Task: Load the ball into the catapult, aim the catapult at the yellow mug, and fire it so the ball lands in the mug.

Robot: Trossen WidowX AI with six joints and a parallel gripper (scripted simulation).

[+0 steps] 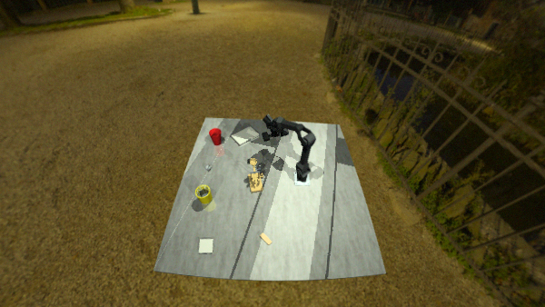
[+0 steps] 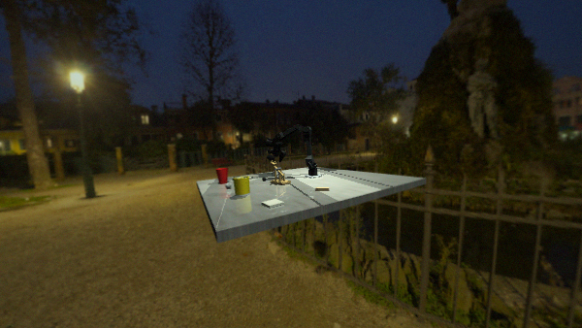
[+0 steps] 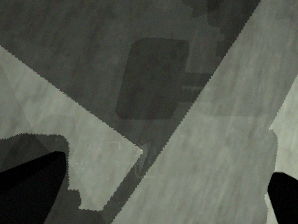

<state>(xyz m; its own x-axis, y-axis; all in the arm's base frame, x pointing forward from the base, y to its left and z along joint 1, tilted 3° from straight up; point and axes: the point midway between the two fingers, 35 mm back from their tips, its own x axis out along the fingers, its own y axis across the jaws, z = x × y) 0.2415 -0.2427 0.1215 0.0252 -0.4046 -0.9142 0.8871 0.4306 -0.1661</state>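
Right now the wooden catapult is 70 mm ahead of my gripper tip, 320 mm to the left of it and 40 mm below it. From my gripper tip the other things lie so: small grey ball: 430 mm ahead, 320 mm to the left, 90 mm below; yellow mug: 350 mm ahead, 550 mm to the left, 90 mm below; red mug: 470 mm ahead, 60 mm to the left, 80 mm below.
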